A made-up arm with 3 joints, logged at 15 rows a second.
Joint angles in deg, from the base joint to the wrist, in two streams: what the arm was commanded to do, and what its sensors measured. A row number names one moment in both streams.
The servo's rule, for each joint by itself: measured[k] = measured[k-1] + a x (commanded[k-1-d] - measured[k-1]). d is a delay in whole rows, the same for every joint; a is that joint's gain. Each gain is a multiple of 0.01, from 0.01 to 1. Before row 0 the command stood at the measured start. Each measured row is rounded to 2 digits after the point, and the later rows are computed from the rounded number. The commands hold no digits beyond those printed.
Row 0, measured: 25.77, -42.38, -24.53
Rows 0 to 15, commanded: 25.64, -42.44, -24.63; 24.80, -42.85, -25.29; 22.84, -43.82, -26.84; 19.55, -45.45, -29.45; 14.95, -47.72, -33.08; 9.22, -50.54, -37.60; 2.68, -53.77, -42.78; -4.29, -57.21, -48.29; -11.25, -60.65, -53.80; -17.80, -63.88, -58.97; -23.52, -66.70, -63.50; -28.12, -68.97, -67.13; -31.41, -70.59, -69.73; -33.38, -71.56, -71.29; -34.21, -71.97, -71.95; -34.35, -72.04, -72.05
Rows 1 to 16, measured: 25.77, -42.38, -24.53; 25.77, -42.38, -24.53; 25.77, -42.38, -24.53; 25.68, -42.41, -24.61; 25.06, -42.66, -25.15; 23.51, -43.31, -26.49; 20.74, -44.51, -28.83; 16.69, -46.31, -32.19; 11.46, -48.68, -36.46; 5.31, -51.53, -41.45; -1.41, -54.71, -46.85; -8.30, -58.04, -52.34; -14.95, -61.31, -57.58; -20.95, -64.33, -62.26; -25.97, -66.93, -66.11; -29.78, -68.98, -68.97
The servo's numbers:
d 3
a 0.70 0.56 0.79

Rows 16 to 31, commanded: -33.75, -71.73, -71.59; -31.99, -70.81, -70.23; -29.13, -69.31, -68.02; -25.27, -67.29, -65.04; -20.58, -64.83, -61.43; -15.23, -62.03, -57.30; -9.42, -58.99, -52.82; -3.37, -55.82, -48.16; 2.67, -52.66, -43.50; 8.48, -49.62, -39.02; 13.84, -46.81, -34.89; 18.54, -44.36, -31.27; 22.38, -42.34, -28.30; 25.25, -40.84, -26.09; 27.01, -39.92, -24.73; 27.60, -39.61, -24.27
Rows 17 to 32, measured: -32.30, -70.42, -70.80; -33.64, -71.29, -71.71; -34.14, -71.71, -71.98; -33.87, -71.72, -71.67; -32.55, -71.21, -70.53; -30.16, -70.15, -68.55; -26.74, -68.55, -65.78; -22.43, -66.47, -62.34; -17.39, -63.98, -58.36; -11.81, -61.19, -53.98; -5.90, -58.18, -49.38; 0.10, -55.09, -44.73; 5.97, -52.03, -40.22; 11.48, -49.11, -36.01; 16.42, -46.45, -32.27; 20.59, -44.15, -29.13
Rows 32 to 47, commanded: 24.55, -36.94, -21.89; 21.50, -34.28, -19.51; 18.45, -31.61, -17.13; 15.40, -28.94, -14.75; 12.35, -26.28, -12.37; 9.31, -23.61, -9.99; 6.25, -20.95, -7.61; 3.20, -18.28, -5.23; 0.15, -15.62, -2.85; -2.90, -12.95, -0.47; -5.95, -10.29, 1.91; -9.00, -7.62, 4.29; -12.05, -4.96, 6.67; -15.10, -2.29, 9.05; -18.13, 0.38, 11.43; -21.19, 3.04, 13.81
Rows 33 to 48, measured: 23.85, -42.30, -26.73; 26.06, -40.97, -25.15; 27.14, -40.21, -24.45; 25.33, -38.38, -22.43; 22.65, -36.08, -20.12; 19.71, -33.58, -17.76; 16.69, -30.98, -15.38; 13.65, -28.35, -13.00; 10.61, -25.70, -10.62; 7.56, -23.04, -8.24; 4.51, -20.37, -5.86; 1.46, -17.71, -3.48; -1.59, -15.04, -1.10; -4.64, -12.38, 1.28; -7.69, -9.71, 3.66; -10.74, -7.05, 6.04
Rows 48 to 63, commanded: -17.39, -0.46, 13.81; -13.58, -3.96, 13.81; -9.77, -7.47, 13.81; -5.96, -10.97, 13.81; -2.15, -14.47, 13.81; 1.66, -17.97, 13.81; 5.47, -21.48, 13.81; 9.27, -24.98, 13.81; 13.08, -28.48, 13.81; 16.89, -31.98, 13.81; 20.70, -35.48, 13.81; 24.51, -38.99, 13.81; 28.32, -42.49, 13.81; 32.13, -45.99, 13.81; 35.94, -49.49, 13.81; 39.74, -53.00, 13.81
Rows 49 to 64, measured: -13.79, -4.38, 8.42; -16.83, -1.71, 10.80; -19.88, 0.95, 13.18; -18.14, 0.16, 13.68; -14.95, -2.15, 13.78; -11.32, -5.13, 13.80; -7.57, -8.40, 13.81; -3.78, -11.80, 13.81; 0.03, -15.26, 13.81; 3.84, -18.74, 13.81; 7.64, -22.23, 13.81; 11.45, -25.73, 13.81; 15.26, -29.23, 13.81; 19.07, -32.73, 13.81; 22.88, -36.24, 13.81; 26.69, -39.74, 13.81
